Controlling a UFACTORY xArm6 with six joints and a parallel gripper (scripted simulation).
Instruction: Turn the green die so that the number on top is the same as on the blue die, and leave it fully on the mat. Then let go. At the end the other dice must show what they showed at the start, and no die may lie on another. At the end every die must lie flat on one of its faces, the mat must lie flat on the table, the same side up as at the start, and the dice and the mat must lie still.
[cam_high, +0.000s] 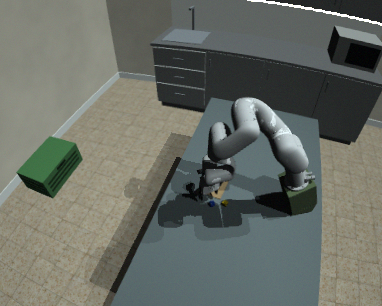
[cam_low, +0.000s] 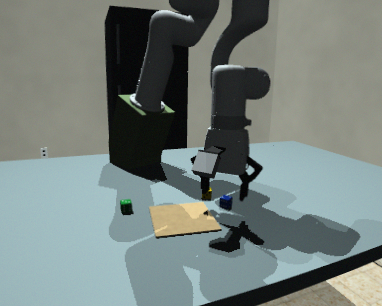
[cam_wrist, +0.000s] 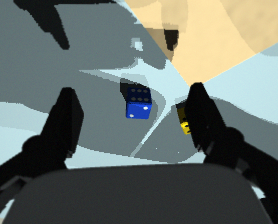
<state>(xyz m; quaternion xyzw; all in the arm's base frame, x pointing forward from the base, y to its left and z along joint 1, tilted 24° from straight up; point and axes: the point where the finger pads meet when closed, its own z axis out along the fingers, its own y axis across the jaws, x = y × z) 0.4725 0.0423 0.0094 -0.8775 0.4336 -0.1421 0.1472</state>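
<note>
Now: hand 30 mm past the blue die, 30 mm to the right of it and 40 mm above it. Round my hand: green die (110 mm behind, 210 mm to the right, 40 mm below); then yellow die (100 mm behind, 10 mm to the left, 40 mm below); then tan mat (10 mm behind, 100 mm to the right, 50 mm below).
</note>
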